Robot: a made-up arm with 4 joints.
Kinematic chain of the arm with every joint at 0, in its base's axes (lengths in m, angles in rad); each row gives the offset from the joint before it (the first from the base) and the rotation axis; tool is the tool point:
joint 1: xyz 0 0 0.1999 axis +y
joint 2: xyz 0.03 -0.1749 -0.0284 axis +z
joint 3: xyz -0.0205 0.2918 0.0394 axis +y
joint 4: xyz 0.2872 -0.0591 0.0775 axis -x
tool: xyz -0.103 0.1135 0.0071
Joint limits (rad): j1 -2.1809..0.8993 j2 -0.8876..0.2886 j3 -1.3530..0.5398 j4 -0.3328..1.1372
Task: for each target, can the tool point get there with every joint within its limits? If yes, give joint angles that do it. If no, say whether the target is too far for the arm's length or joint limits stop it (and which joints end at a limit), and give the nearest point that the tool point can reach.
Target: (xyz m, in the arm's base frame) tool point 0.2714 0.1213 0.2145
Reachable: yes | joints 0.0136 -0.2236 0.2129 0.3314
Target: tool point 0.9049 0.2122 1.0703
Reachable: no: too far | nearest point 0.2928 -0.0415 0.4815 | short by 0.886 m
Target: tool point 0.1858 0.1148 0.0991
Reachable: yes | joints 0.3746 -0.0654 0.1271 0.9905
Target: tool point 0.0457 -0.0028 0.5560
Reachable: yes | joints -1.5150 -0.6363 0.3323 0.5457
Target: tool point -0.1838 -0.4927 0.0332
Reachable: no: joint limits stop it (at a limit: joint 1, joint 2, joint 3, joint 4) | nearest point 0.1259 -0.0915 -0.1241 | short by 0.531 m
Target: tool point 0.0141 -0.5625 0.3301
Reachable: no: joint limits stop it (at a limit: joint 2, joint 4) | nearest point 0.0384 -0.1218 0.5545 | short by 0.495 m
